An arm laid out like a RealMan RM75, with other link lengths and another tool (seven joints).
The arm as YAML. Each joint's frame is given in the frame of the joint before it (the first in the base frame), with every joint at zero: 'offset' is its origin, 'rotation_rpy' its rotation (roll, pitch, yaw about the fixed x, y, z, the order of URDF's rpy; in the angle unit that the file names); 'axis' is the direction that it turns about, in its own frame. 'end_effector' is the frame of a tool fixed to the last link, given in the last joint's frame.
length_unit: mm
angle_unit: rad
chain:
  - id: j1
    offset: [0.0, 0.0, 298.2]
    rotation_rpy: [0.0, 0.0, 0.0]
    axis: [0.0, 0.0, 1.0]
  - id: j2
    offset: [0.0, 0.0, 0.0]
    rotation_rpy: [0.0, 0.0, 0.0]
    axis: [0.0, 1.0, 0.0]
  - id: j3
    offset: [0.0, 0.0, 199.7]
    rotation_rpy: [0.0, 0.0, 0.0]
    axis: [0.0, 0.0, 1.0]
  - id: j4
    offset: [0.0, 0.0, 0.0]
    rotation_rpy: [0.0, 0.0, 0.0]
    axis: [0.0, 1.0, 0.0]
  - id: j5
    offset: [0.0, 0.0, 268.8]
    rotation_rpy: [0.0, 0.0, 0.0]
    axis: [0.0, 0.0, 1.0]
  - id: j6
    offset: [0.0, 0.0, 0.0]
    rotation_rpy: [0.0, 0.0, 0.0]
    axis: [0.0, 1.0, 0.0]
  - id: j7
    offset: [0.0, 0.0, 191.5]
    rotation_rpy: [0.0, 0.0, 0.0]
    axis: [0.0, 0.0, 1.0]
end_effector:
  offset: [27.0, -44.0, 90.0]
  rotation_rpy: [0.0, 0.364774, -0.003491]
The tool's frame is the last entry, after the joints.
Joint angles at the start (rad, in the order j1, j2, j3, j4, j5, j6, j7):
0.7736, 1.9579, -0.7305, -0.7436, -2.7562, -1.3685, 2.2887
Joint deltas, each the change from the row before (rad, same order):
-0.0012, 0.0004, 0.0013, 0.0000, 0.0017, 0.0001, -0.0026
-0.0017, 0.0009, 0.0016, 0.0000, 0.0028, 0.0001, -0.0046
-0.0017, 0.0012, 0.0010, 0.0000, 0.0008, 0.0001, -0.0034
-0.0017, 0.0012, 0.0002, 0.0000, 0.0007, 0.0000, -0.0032
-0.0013, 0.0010, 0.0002, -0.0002, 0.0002, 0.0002, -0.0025
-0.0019, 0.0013, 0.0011, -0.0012, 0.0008, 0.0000, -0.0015
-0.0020, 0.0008, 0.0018, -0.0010, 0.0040, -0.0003, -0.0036
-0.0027, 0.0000, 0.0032, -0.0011, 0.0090, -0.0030, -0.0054
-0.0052, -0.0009, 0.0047, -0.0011, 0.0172, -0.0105, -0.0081
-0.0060, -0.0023, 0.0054, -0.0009, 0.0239, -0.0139, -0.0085
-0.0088, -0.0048, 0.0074, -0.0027, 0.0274, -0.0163, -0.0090
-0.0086, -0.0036, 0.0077, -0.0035, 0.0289, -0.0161, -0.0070
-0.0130, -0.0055, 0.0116, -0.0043, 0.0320, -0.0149, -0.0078
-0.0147, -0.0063, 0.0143, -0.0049, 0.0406, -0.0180, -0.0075
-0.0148, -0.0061, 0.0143, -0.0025, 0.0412, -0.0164, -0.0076
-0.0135, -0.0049, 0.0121, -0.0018, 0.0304, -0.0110, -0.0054
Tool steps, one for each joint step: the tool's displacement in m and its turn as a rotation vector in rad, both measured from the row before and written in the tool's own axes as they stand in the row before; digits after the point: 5 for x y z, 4 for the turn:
0.00008, 0.00015, 0.00033, -0.0014, -0.0015, -0.0008
-0.00002, 0.00044, 0.00058, -0.0022, -0.0022, -0.0023
0.00042, 0.00028, 0.00080, -0.0012, -0.0002, -0.0016
0.00047, 0.00032, 0.00085, -0.0010, 0.0004, -0.0020
0.00035, 0.00015, 0.00060, -0.0003, 0.0003, -0.0015
0.00036, 0.00016, 0.00050, -0.0013, -0.0009, 0.0002
-0.00021, 0.00049, 0.00026, -0.0029, -0.0035, -0.0012
-0.00051, 0.00133, 0.00005, -0.0074, -0.0064, -0.0020
0.00013, 0.00340, 0.00050, -0.0177, -0.0080, -0.0035
-0.00032, 0.00450, 0.00009, -0.0235, -0.0117, -0.0037
0.00032, 0.00353, -0.00111, -0.0247, -0.0152, -0.0011
-0.00045, 0.00423, -0.00123, -0.0263, -0.0176, -0.0004
0.00052, 0.00240, -0.00217, -0.0264, -0.0234, 0.0052
-0.00044, 0.00356, -0.00316, -0.0330, -0.0311, 0.0062
-0.00059, 0.00358, -0.00297, -0.0329, -0.0322, 0.0062
0.00043, 0.00152, -0.00258, -0.0231, -0.0256, 0.0079

